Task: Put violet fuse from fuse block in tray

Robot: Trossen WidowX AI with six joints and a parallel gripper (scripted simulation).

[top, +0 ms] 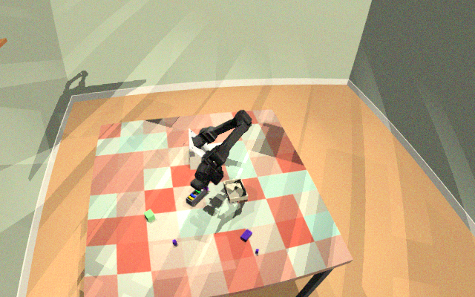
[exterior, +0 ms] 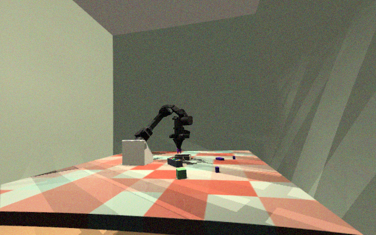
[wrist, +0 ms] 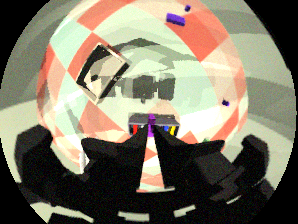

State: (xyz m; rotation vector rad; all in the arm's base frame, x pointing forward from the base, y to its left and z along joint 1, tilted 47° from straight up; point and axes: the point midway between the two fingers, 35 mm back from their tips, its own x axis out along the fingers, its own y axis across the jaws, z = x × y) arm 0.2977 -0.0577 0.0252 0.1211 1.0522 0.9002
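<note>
Now: the beige tray 10 mm behind my gripper tip, 170 mm to the left of it and 90 mm below it. Also, from my gripper tip: violet fuse (10 mm below); then flat purple block (280 mm ahead, 130 mm to the left, 90 mm below); then green cube (60 mm ahead, 310 mm to the right, 80 mm below).
</note>
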